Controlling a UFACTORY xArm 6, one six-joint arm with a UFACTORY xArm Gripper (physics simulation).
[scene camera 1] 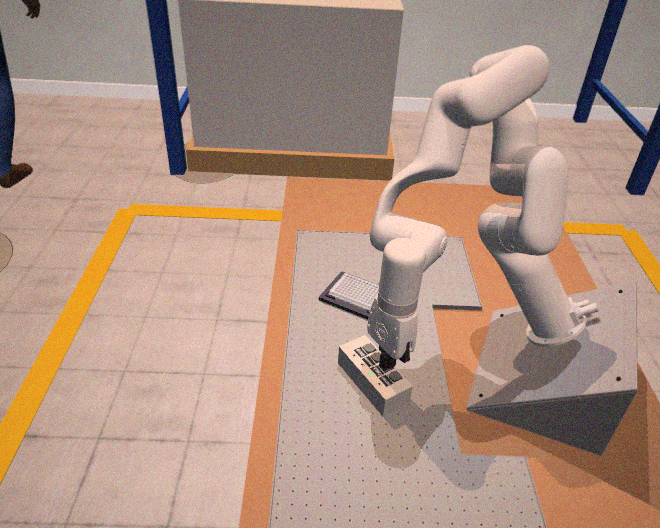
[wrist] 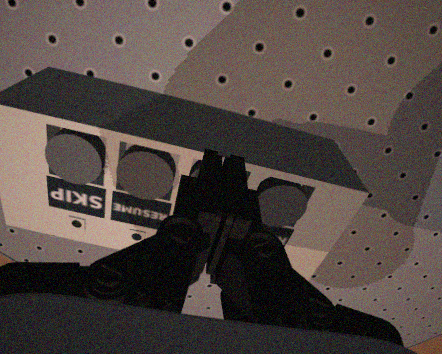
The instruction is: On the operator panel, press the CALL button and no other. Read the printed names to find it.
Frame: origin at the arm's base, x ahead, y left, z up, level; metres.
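Seen in the pictures: gripper, between the fingertips: [scene camera 1: 387, 366] [wrist: 215, 181]; arm's base, origin of its link: [scene camera 1: 556, 327].
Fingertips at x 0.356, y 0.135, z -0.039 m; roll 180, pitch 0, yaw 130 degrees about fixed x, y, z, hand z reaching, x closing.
Note:
Offsets run from my fingertips to a thing's top centre. "spot": to the spot under its first point. Level surfaces: height alone.
The operator panel {dz +0.004, dx +0.026, dy +0.003 m} [scene camera 1: 363, 383] [wrist: 22, 137] is a beige box with a row of round dark buttons. In the wrist view, the SKIP button {dz +0.004, dx +0.040, dy -0.044 m} [wrist: 75, 157] and RESUME button {dz +0.004, dx +0.021, dy -0.020 m} [wrist: 146, 175] have readable, upside-down labels. The third button {dz +0.000, dx +0.002, dy +0.003 m} [wrist: 196, 169] is mostly hidden behind the fingers, its label covered. The right-hand button {dz +0.004, dx -0.017, dy +0.026 m} [wrist: 282, 206] shows, but its label is mostly hidden. The name CALL cannot be read. My gripper [scene camera 1: 388, 365] [wrist: 215, 181] is shut and empty, its tips over the third button; contact is unclear. A small green light {spot: dz +0.001, dx +0.033, dy +0.028 m} [scene camera 1: 370, 374] glows on the panel's edge.
A keyboard-like device {dz -0.026, dx +0.077, dy -0.264 m} [scene camera 1: 353, 290] lies behind the panel on the grey perforated plate {dz -0.052 m} [scene camera 1: 319, 467]. The robot's base block [scene camera 1: 550, 423] stands at the right. A large grey box [scene camera 1: 291, 77] stands at the back between blue posts [scene camera 1: 165, 82] [scene camera 1: 600, 60].

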